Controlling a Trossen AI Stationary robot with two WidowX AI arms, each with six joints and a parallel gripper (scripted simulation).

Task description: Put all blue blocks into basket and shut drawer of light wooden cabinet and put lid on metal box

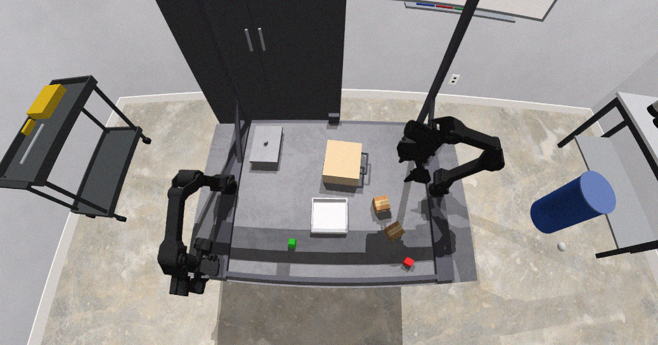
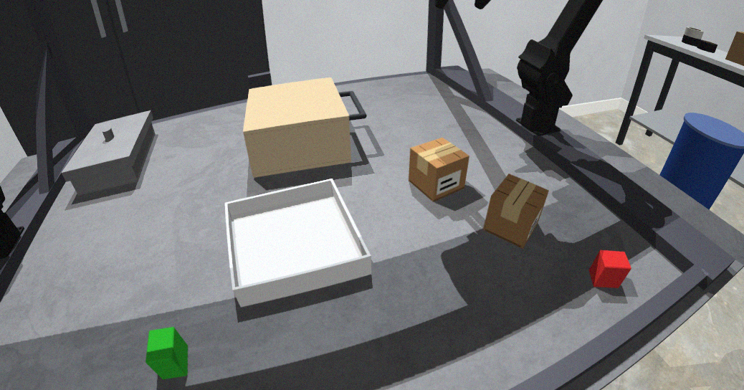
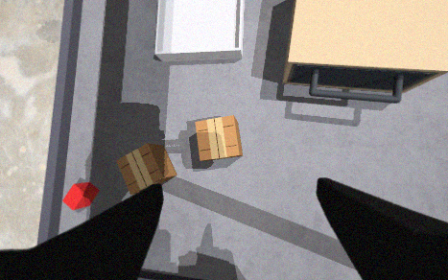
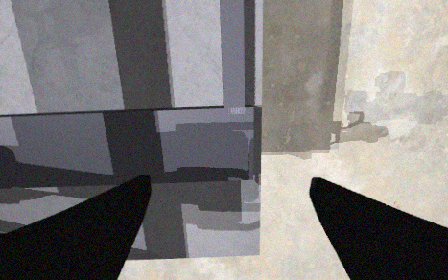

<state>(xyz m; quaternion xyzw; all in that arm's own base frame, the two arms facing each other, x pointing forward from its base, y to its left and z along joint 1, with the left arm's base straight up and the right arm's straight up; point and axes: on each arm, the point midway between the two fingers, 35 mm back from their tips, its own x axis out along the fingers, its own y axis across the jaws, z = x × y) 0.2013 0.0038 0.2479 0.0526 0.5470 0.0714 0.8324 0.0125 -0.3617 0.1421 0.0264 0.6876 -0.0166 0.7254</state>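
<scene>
The green block is 13 cm behind my right hand, 29 cm to the left of it and 14 cm below it. From my right hand the other things lie so: light wooden cabinet (48 cm behind, 50 cm to the left, 12 cm below); then drawer (48 cm behind, 51 cm to the left, 12 cm below); then white basket (25 cm behind, 43 cm to the left, 15 cm below).
</scene>
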